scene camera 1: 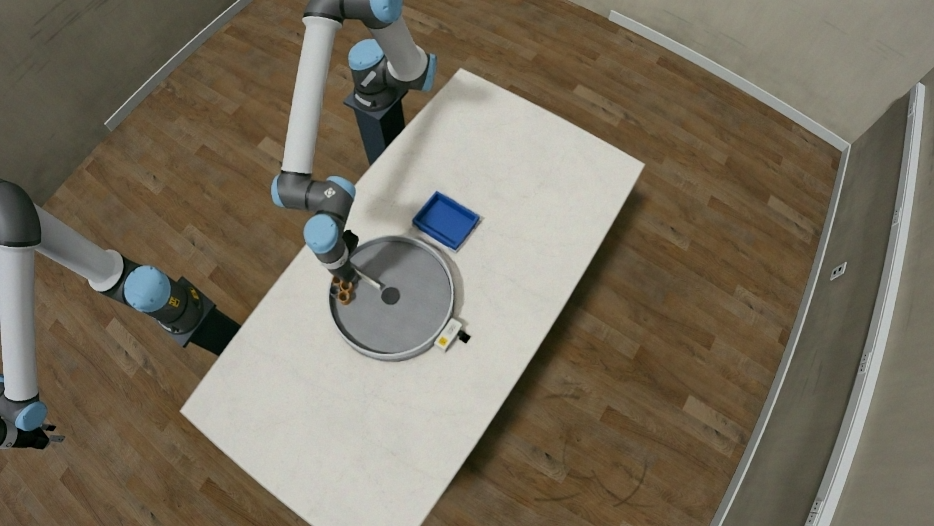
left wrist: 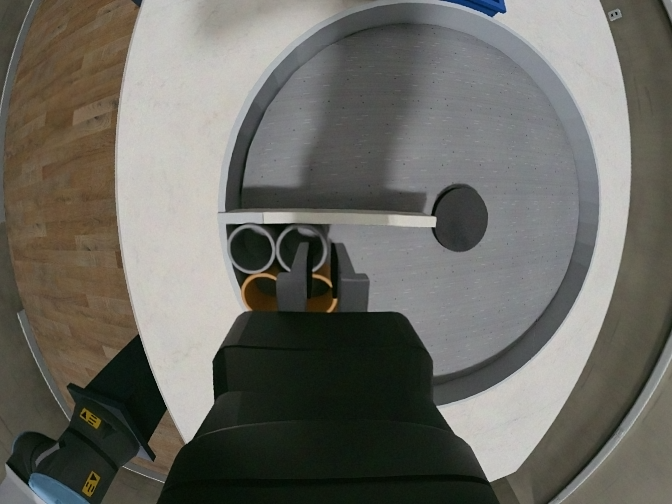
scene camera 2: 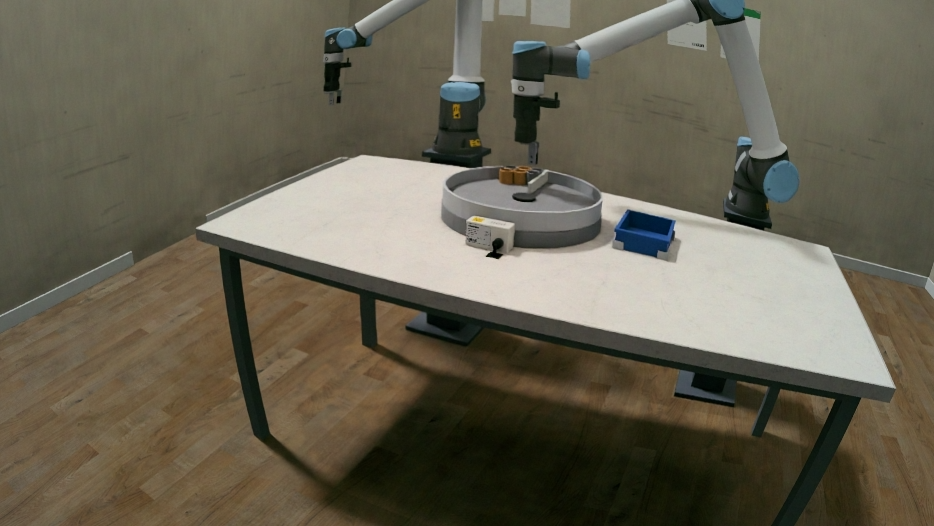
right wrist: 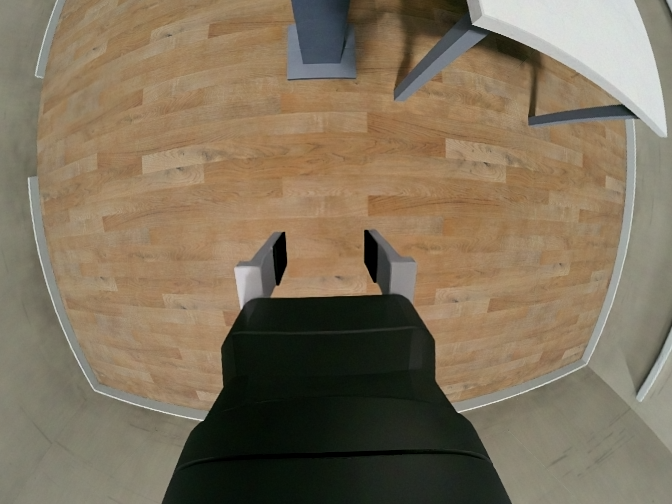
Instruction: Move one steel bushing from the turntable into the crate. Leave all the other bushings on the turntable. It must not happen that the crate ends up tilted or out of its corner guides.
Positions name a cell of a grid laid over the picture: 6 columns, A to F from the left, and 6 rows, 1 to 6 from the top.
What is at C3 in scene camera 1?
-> A blue crate.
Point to an orange bushing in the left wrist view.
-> At C4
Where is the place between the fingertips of the left gripper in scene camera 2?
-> D2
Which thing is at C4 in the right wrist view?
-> The right gripper.
